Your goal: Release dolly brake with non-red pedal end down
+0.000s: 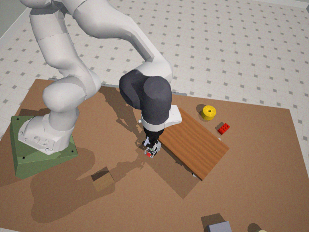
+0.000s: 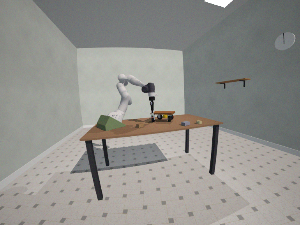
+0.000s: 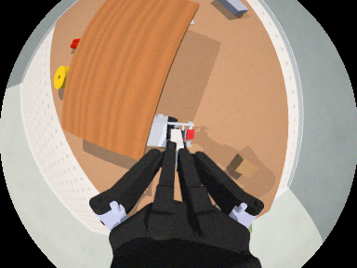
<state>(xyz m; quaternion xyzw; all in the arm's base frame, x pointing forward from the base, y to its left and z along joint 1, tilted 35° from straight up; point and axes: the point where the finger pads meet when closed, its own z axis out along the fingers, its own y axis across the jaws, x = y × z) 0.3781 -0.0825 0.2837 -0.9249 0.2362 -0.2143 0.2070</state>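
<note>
The caster brake pedal is 50 mm below my hand, 10 mm to the right of it and 10 mm behind it. The rest, counted from my hand: small wooden block (190 mm behind, 160 mm to the right, 110 mm below); red brick (370 mm ahead, 200 mm to the left, 120 mm below); yellow spool (290 mm to the left, 280 mm ahead, 110 mm below).
</note>
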